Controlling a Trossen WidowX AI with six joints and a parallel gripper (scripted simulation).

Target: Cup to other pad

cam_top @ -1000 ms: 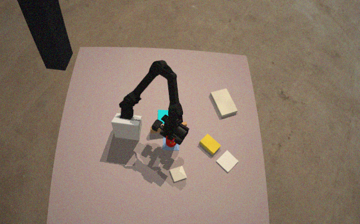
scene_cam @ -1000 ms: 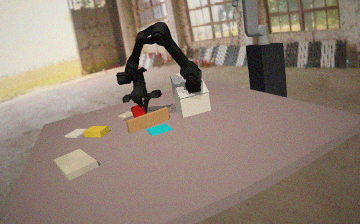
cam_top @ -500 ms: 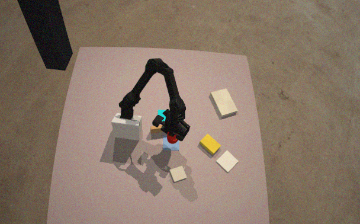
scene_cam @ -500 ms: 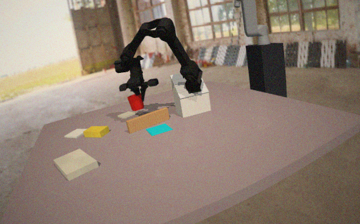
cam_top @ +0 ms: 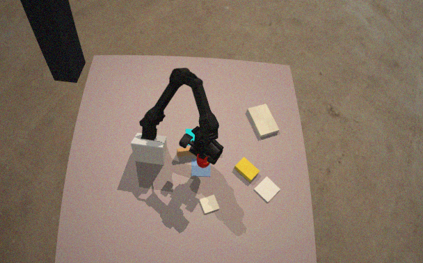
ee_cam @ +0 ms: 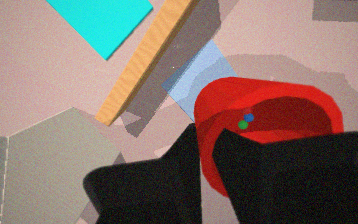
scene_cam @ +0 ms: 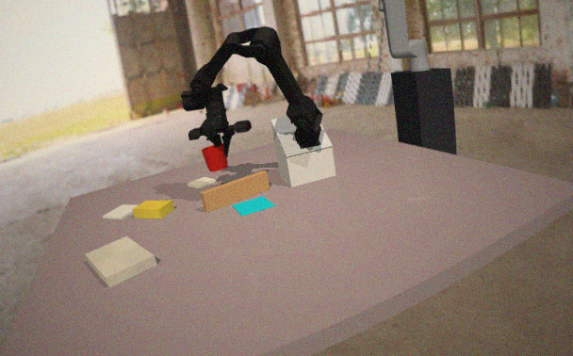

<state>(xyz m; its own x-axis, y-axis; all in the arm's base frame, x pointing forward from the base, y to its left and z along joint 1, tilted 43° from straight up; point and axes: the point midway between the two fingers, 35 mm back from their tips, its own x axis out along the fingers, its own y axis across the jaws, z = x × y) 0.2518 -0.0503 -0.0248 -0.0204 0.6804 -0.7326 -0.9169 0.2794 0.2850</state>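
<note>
My gripper tip is now 4 cm short of the blue marble, 3 cm to the left of it and 2 cm above it. Round my gripper tip: pale blue pad 2 cm ahead, 1 cm to the right, 13 cm below; wooden wall 1 cm behind, 8 cm to the left, 10 cm below; red cup 3 cm ahead, 2 cm to the right.
</note>
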